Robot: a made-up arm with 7 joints. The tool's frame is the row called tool. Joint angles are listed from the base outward.
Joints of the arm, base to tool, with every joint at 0 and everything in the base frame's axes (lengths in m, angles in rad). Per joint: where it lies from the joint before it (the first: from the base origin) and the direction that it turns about. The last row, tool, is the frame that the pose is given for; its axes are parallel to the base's.
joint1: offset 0 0 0 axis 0 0.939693 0.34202
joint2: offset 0 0 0 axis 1 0 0
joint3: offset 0 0 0 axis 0 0 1
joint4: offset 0.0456 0 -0.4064 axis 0 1 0
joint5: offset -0.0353 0 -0.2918 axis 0 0 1
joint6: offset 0 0 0 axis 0 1 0
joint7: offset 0 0 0 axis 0 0 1
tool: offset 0 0 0
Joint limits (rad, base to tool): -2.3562..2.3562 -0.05..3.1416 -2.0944..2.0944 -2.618..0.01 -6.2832..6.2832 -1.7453..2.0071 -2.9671..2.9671
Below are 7 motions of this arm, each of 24 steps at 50 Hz.
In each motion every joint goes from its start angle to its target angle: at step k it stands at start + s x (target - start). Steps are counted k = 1, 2, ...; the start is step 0. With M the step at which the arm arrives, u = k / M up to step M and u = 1 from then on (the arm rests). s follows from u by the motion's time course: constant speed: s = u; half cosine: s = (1 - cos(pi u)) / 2; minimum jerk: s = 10 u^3 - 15 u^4 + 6 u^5.
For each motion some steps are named. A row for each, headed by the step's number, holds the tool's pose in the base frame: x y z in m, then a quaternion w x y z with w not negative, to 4 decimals.
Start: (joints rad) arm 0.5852 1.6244 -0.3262 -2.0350 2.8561 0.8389 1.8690
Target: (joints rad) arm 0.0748 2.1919 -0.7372 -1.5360 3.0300 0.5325 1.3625
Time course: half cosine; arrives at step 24
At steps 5, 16, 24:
5: 0.1664 0.3769 -0.2019 0.1823 -0.2029 0.4457 0.8526
16: 0.2385 0.4791 -0.0358 0.3100 -0.2604 0.0695 0.9117
24: 0.2409 0.5051 0.0620 0.3425 -0.2716 -0.1026 0.8935

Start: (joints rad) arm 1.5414 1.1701 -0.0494 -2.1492 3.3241 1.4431 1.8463
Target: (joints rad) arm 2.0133 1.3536 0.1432 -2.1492 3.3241 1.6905 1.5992
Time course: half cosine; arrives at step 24
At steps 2, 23, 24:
2: -0.1916 0.2886 -0.2281 0.2930 0.2834 -0.7331 -0.5445
23: -0.2313 0.3197 -0.1277 0.2746 0.2736 -0.7112 -0.5864
24: -0.2314 0.3198 -0.1273 0.2745 0.2735 -0.7112 -0.5865

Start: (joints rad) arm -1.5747 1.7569 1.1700 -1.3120 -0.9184 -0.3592 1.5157
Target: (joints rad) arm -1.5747 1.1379 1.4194 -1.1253 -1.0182 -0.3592 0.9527
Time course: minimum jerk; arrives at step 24
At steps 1, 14, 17, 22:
1: -0.2062 0.4803 0.3062 0.4121 -0.2640 0.8676 -0.0876
14: 0.0454 0.5584 0.2795 0.2753 -0.2366 0.8846 -0.2926
17: 0.1271 0.5596 0.2639 0.2139 -0.2298 0.8866 -0.3397
22: 0.1891 0.5532 0.2497 0.1623 -0.2250 0.8869 -0.3695

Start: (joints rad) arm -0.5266 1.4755 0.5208 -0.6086 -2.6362 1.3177 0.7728
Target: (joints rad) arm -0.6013 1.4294 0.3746 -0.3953 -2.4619 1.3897 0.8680
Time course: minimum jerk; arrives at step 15
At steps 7, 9, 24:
7: 0.2486 0.6429 0.0969 0.0772 -0.9899 -0.1163 -0.0231
9: 0.2526 0.6462 0.0794 0.0534 -0.9926 -0.1059 -0.0255
24: 0.2570 0.6492 0.0572 0.0237 -0.9948 -0.0946 -0.0296

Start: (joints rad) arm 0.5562 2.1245 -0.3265 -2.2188 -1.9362 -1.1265 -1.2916
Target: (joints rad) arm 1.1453 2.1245 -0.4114 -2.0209 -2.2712 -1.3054 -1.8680
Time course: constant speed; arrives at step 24
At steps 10, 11, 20, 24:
10: 0.1656 0.3620 -0.1282 0.8209 0.4284 0.1106 0.3611
11: 0.1593 0.3661 -0.1321 0.8199 0.4387 0.1237 0.3464
20: 0.0958 0.3994 -0.1588 0.7946 0.5130 0.2518 0.2047
24: 0.0646 0.4125 -0.1653 0.7730 0.5342 0.3130 0.1379

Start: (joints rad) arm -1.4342 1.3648 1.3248 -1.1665 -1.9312 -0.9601 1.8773
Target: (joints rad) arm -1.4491 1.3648 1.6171 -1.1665 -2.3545 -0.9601 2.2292
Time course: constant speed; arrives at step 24
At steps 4, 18, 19, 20, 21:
4: 0.0492 0.5698 0.2635 0.1292 0.2546 -0.9517 0.1126
18: 0.0376 0.5895 0.2181 0.1424 0.1763 -0.9451 0.2353
19: 0.0371 0.5908 0.2148 0.1428 0.1701 -0.9440 0.2441
20: 0.0366 0.5920 0.2114 0.1431 0.1639 -0.9427 0.2529
21: 0.0362 0.5932 0.2080 0.1434 0.1576 -0.9413 0.2617

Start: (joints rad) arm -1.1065 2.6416 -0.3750 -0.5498 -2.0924 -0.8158 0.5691
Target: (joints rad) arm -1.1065 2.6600 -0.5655 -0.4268 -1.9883 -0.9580 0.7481
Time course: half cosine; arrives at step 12
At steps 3, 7, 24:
3: -0.2904 0.4083 0.4820 0.6075 0.6687 0.3656 -0.2240
7: -0.3041 0.4187 0.4684 0.6692 0.6389 0.3236 -0.1979
24: -0.3158 0.4246 0.4577 0.7131 0.6137 0.2927 -0.1708

